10 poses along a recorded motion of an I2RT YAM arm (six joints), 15 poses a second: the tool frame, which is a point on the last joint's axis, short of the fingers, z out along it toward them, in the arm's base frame.
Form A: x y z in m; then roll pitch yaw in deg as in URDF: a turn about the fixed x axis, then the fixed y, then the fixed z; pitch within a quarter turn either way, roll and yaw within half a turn.
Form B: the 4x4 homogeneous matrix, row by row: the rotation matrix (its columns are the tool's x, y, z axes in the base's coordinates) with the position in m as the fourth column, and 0 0 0 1 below. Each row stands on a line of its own. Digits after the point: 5 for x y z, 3 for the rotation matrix.
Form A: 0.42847 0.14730 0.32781 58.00 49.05 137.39
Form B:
-0.482 -0.830 0.280 0.42847
0.444 0.044 0.895 0.14730
-0.755 0.556 0.347 0.32781
0 0 0 1

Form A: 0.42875 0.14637 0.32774 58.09 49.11 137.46
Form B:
-0.482 -0.830 0.280 0.42875
0.443 0.044 0.896 0.14637
-0.756 0.556 0.346 0.32774
0 0 0 1

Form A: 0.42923 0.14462 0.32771 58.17 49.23 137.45
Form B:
-0.481 -0.831 0.280 0.42923
0.442 0.047 0.896 0.14462
-0.757 0.555 0.344 0.32771
0 0 0 1

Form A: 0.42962 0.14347 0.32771 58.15 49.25 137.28
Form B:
-0.480 -0.831 0.283 0.42962
0.443 0.049 0.895 0.14347
-0.758 0.554 0.344 0.32771
0 0 0 1

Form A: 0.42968 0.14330 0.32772 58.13 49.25 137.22
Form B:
-0.479 -0.831 0.283 0.42968
0.443 0.049 0.895 0.14330
-0.758 0.554 0.345 0.32772
0 0 0 1

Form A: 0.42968 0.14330 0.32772 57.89 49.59 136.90
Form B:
-0.473 -0.834 0.283 0.42968
0.443 0.053 0.895 0.14330
-0.761 0.549 0.345 0.32772
0 0 0 1

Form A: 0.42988 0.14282 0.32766 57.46 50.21 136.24
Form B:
-0.462 -0.840 0.285 0.42988
0.443 0.060 0.895 0.14282
-0.768 0.540 0.344 0.32766
0 0 0 1

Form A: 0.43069 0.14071 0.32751 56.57 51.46 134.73
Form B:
-0.438 -0.851 0.290 0.43069
0.443 0.076 0.893 0.14071
-0.782 0.520 0.343 0.32751
0 0 0 1

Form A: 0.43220 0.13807 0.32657 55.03 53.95 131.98
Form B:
-0.394 -0.869 0.299 0.43220
0.437 0.109 0.893 0.13807
-0.809 0.482 0.337 0.32657
0 0 0 1

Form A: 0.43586 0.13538 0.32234 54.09 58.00 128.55
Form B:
-0.330 -0.887 0.323 0.43586
0.414 0.172 0.894 0.13538
-0.848 0.429 0.311 0.32234
0 0 0 1

